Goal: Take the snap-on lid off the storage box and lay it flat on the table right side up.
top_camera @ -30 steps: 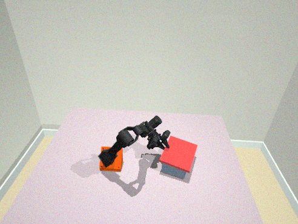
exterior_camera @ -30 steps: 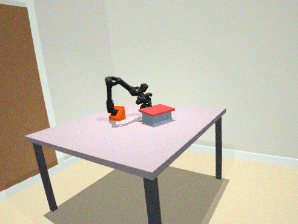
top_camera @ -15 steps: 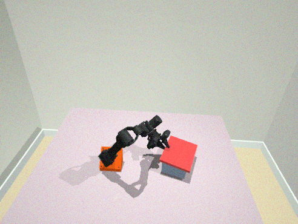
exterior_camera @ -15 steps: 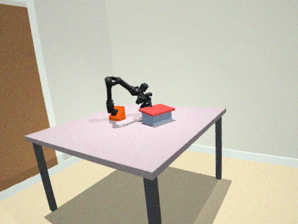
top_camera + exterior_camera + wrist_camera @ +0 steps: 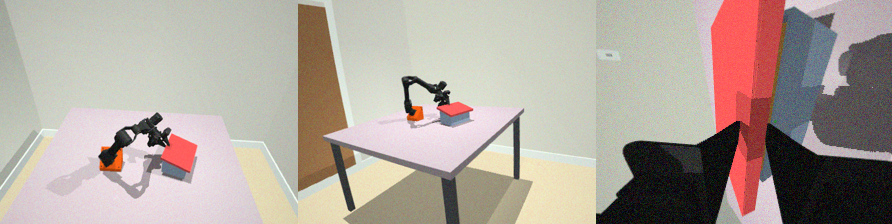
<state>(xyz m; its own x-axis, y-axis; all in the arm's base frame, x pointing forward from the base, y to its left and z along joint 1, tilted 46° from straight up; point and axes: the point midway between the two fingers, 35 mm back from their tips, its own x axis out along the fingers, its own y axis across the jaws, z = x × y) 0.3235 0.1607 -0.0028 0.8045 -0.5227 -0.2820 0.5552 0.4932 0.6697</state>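
Right now the red lid is 80 mm ahead of my gripper tip, 20 mm to the right of it and 10 mm below it. The rest, counted from my gripper tip: storage box (70 mm ahead, 10 mm to the right, 80 mm below).
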